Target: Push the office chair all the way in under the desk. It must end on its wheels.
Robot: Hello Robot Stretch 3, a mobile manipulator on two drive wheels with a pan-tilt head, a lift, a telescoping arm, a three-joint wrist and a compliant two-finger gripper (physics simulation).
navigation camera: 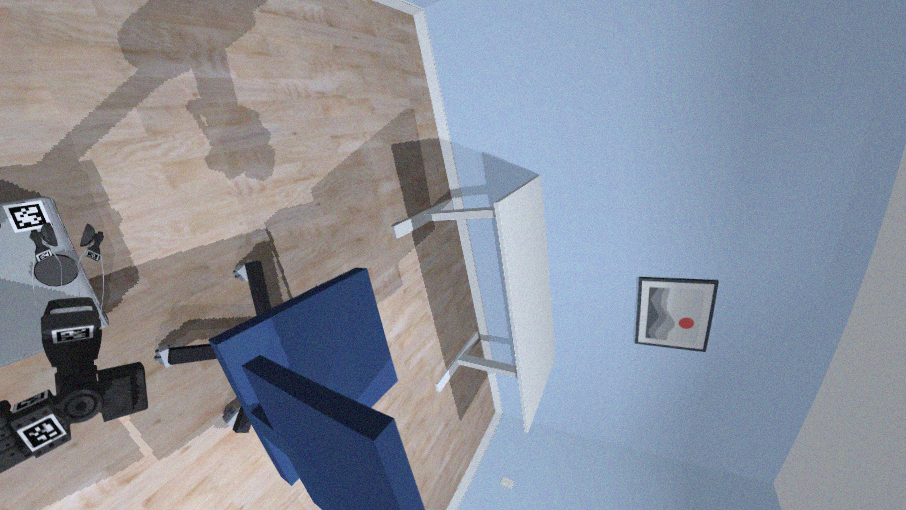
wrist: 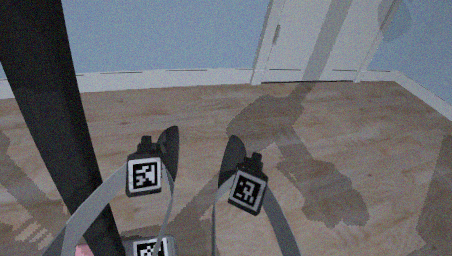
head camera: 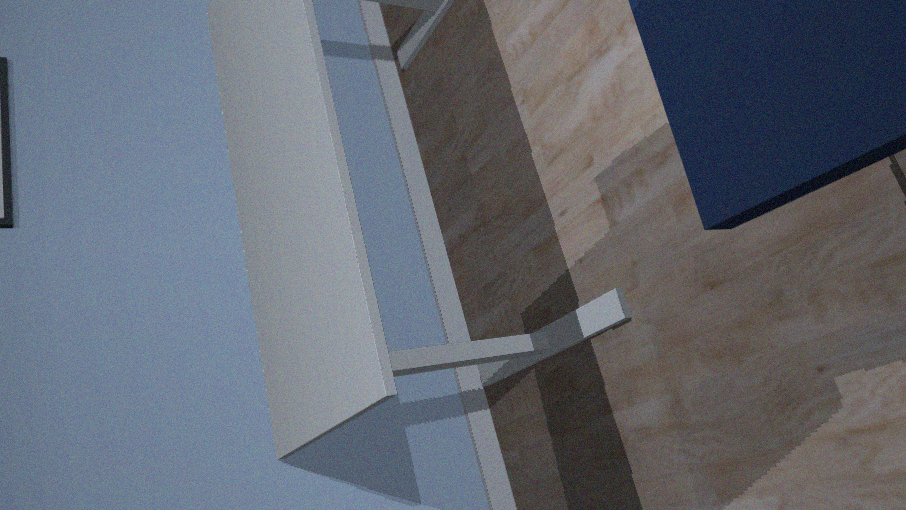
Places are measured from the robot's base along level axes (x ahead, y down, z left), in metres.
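Pixels of known places: gripper, fingertip midpoint: point(navigation camera: 68, 224) point(wrist: 202, 149); robot's base, link origin: point(navigation camera: 56, 267).
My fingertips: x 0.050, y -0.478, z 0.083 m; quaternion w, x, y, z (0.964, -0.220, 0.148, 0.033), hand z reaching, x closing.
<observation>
Ahead of a thing's pixels: the offset from my fingertips to its top centre. "spot": to the spot under its first point. Level surfaces: height alone.
The office chair has a dark blue seat @(spot: dx +0.450, dy +0.008, dz -0.426 m) point(head camera: 779, 95) point(navigation camera: 332, 329) and a blue backrest point(navigation camera: 323, 405). It stands upright on its black wheeled base @(spot: dx +0.394, dy +0.371, dz -0.319 m) point(navigation camera: 256, 288), apart from the desk, with floor between them. The backrest joins the seat on the side away from the desk. The white desk @(dy -0.243 m) point(head camera: 291, 221) point(navigation camera: 529, 272) stands along the blue wall. My gripper point(navigation camera: 69, 235) point(wrist: 202, 149) is open and empty, at the left of the navigation view, beyond the chair's base from the desk. The chair does not show in the wrist view, and part of its base is hidden under the seat.
The desk's near foot point(head camera: 602, 313) point(navigation camera: 412, 223) sticks out over the floor, and its other foot point(navigation camera: 446, 373) stands farther along. A framed picture point(navigation camera: 677, 314) hangs above the desk. A white door point(wrist: 315, 40) stands in the wall ahead in the wrist view.
</observation>
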